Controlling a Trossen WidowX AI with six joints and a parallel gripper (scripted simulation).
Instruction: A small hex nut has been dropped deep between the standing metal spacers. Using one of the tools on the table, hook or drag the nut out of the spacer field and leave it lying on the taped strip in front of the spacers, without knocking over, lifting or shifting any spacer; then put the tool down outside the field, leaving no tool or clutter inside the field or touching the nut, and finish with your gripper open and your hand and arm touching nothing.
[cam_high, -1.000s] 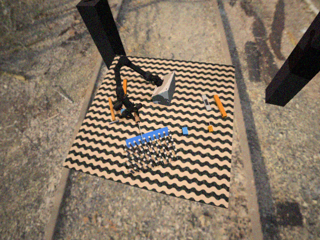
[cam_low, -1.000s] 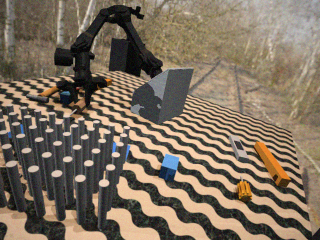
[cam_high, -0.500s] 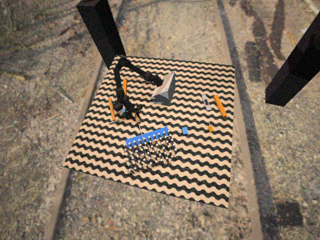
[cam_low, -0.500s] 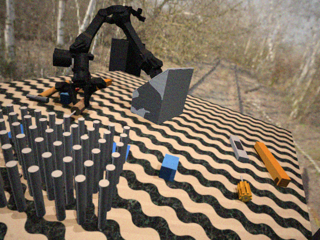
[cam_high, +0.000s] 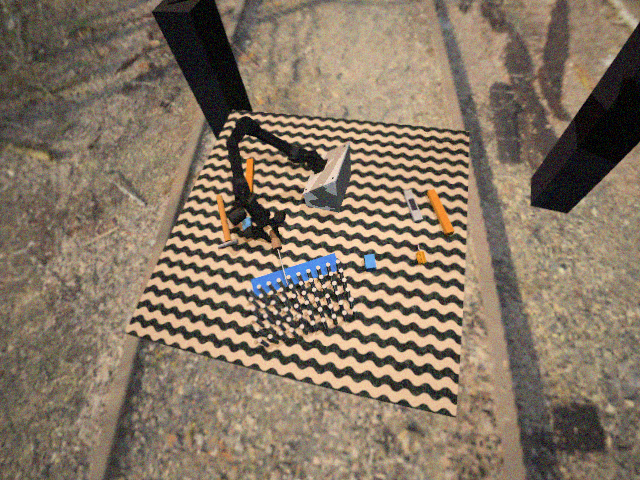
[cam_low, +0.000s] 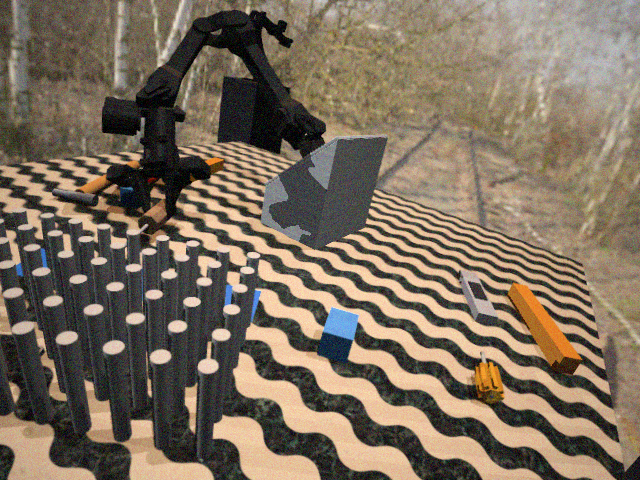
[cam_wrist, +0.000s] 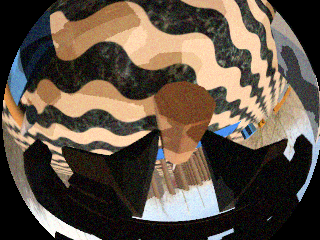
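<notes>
Right now my gripper tip is 12 cm to the right of the blue taped strip, 11 cm short of it and 4 cm above it. Also, from my gripper tip: red-handled tool (26 cm to the right, 16 cm behind, 3 cm below); small orange screwdriver (59 cm to the left, 9 cm behind, 2 cm below); hook tool (9 cm ahead, 6 cm to the left).
</notes>
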